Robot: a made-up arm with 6 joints.
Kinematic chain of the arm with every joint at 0, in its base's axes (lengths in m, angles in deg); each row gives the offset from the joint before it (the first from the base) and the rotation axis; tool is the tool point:
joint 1: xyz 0 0 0.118 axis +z
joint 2: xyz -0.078 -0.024 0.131 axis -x
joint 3: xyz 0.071 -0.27 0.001 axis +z
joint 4: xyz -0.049 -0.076 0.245 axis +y
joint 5: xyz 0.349 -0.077 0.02 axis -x
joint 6: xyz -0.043 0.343 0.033 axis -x
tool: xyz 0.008 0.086 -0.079
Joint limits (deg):
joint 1: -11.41..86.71
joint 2: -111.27..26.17
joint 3: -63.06..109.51
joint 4: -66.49..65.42
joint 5: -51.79..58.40
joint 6: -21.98..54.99
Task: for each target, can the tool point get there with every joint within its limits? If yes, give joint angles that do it. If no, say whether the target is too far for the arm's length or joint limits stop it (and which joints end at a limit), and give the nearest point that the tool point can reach.
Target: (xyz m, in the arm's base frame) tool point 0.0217 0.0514 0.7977
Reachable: yes | joints 71.49 3.12 32.67 -15.47 -42.32 23.95
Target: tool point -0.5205 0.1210 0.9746
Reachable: no: joint limits stop it (at a limit: joint 2, joint 4, joint 5, joint 6) | nearest point -0.3013 0.0700 0.9490 | short by 0.226 m
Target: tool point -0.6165 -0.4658 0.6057
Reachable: no: joint limits stop it (at a limit: joint 1, joint 3, joint 6) | nearest point -0.4197 -0.4466 0.5686 | short by 0.201 m
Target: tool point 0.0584 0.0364 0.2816
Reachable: yes | joints 33.91 -85.30 62.71 -7.97 45.46 21.43
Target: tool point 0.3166 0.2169 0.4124
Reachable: yes | joints 58.58 4.02 -20.95 -10.90 18.16 -2.78
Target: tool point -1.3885 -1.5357 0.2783
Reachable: no: too far | nearest point -0.4154 -0.7615 0.2624 | short by 1.244 m
